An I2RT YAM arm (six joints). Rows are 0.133 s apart.
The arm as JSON. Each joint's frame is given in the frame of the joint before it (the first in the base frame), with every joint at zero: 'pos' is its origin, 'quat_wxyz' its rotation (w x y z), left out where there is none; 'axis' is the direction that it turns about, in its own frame. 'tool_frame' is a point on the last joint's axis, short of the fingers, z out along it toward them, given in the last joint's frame.
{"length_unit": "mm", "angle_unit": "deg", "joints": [
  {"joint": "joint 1", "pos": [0.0, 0.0, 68.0], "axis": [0.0, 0.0, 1.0]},
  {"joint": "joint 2", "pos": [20.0, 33.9, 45.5], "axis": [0.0, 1.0, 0.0]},
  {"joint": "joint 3", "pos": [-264.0, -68.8, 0.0], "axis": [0.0, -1.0, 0.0]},
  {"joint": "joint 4", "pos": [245.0, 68.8, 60.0], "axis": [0.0, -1.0, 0.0]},
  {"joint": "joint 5", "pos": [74.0, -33.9, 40.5], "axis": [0.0, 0.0, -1.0]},
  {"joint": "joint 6", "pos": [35.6, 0.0, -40.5], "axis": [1.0, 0.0, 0.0]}
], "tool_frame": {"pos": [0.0, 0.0, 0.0], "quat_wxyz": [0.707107, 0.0, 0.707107, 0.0]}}
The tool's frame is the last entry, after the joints.
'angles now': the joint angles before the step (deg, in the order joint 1, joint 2, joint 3, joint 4, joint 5, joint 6). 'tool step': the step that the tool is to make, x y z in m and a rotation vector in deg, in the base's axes. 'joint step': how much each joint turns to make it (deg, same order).
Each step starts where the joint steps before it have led.
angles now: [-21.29 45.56 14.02 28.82 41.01 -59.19]
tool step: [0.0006 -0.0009 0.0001 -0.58 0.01 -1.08]
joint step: [-0.04 0.73 -0.08 1.45 1.06 -0.67]
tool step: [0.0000 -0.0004 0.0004 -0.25 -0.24 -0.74]
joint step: [-0.01 0.24 -0.03 0.70 0.73 -0.16]
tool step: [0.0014 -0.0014 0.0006 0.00 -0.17 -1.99]
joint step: [0.04 1.09 0.39 0.75 2.02 0.17]
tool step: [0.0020 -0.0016 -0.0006 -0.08 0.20 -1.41]
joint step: [-0.05 1.41 0.24 1.13 1.36 -0.16]
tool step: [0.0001 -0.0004 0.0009 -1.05 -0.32 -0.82]
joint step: [0.01 0.55 -0.30 2.42 0.84 -1.24]
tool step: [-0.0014 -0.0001 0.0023 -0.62 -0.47 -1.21]
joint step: [-0.04 -0.37 0.00 0.76 1.17 -0.62]
